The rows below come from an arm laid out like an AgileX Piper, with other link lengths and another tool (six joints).
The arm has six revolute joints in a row. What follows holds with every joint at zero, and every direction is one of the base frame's.
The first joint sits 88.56 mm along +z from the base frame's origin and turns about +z.
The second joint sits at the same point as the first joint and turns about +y.
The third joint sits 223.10 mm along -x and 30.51 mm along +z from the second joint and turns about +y.
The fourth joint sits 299.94 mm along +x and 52.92 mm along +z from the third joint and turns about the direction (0.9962, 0, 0.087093).
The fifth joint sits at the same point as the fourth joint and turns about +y.
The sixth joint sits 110.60 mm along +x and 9.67 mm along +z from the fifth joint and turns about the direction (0.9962, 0, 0.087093).
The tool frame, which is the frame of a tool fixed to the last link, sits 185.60 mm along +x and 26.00 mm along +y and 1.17 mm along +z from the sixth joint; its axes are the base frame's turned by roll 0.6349, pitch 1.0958 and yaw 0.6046 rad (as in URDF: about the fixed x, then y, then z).
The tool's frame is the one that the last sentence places.
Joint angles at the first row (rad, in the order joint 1, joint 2, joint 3, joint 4, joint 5, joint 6):
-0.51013, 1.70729, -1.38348, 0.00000, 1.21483, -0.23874
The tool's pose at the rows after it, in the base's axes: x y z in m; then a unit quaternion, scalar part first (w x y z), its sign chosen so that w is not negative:
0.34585 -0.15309 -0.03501 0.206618 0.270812 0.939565 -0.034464
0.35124 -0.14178 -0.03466 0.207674 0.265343 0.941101 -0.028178
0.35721 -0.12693 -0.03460 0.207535 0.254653 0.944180 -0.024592
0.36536 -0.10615 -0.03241 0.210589 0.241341 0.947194 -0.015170
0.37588 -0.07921 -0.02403 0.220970 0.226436 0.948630 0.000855
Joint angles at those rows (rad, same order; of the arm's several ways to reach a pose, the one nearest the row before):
-0.50745, 1.70727, -1.38346, 0.04443, 1.21483, -0.24223
-0.48165, 1.70728, -1.38347, 0.05357, 1.21483, -0.23227
-0.44031, 1.70731, -1.38350, 0.05357, 1.21526, -0.21398
-0.39092, 1.70285, -1.38348, 0.06538, 1.21527, -0.19793
-0.33469, 1.68391, -1.38345, 0.09129, 1.21525, -0.18325

